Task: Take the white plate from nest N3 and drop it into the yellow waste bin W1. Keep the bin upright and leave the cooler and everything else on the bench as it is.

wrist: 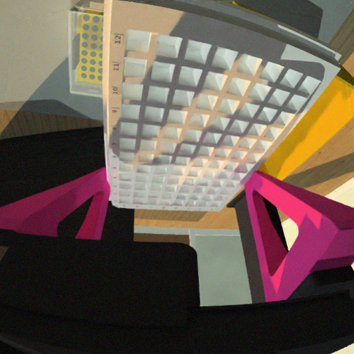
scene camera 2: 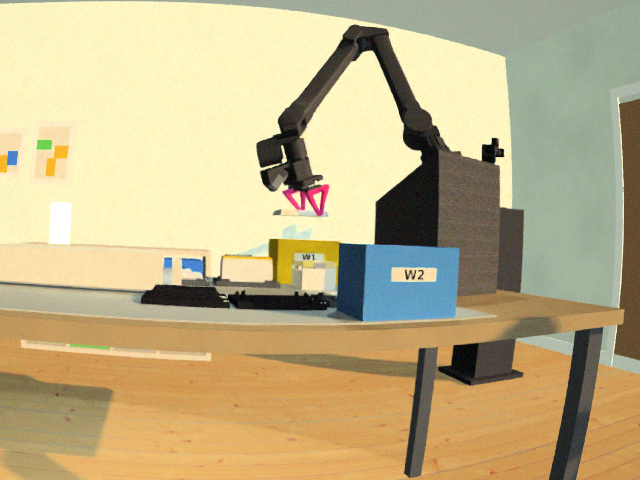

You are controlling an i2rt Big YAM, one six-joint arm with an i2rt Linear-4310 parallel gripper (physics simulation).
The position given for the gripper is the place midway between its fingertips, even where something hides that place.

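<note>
The gripper (scene camera 2: 311,214) is visible in the scene, and the wrist view shows the gripper (wrist: 177,175) too. With it there are a white plate (wrist: 192,104) and a yellow waste bin W1 (scene camera 2: 282,251).
</note>
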